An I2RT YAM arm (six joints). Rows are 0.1 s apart.
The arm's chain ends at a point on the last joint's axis. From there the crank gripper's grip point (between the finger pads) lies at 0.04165 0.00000 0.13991 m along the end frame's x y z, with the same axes.
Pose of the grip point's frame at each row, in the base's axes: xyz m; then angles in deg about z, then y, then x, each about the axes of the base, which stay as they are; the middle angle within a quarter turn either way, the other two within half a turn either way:
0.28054, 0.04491, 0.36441, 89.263, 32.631, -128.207
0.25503, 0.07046, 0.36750, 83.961, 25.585, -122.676
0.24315, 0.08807, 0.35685, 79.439, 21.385, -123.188
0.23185, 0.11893, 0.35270, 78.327, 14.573, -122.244
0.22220, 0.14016, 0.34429, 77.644, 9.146, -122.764
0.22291, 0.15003, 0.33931, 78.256, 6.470, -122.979
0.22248, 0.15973, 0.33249, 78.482, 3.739, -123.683
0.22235, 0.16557, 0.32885, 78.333, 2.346, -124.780
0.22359, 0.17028, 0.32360, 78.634, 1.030, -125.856
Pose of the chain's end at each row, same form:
0.20465, -0.02169, 0.46983, 89.263, 32.631, -128.207
0.19066, -0.01181, 0.46947, 83.961, 25.585, -122.676
0.18503, 0.00379, 0.46090, 79.439, 21.385, -123.188
0.18849, 0.02796, 0.45831, 78.327, 14.573, -122.244
0.19116, 0.04721, 0.45249, 77.644, 9.146, -122.764
0.19872, 0.05641, 0.44867, 78.256, 6.470, -122.979
0.20506, 0.06664, 0.44358, 78.482, 3.739, -123.683
0.20821, 0.07430, 0.44190, 78.333, 2.346, -124.780
0.21287, 0.08094, 0.43855, 78.634, 1.030, -125.856

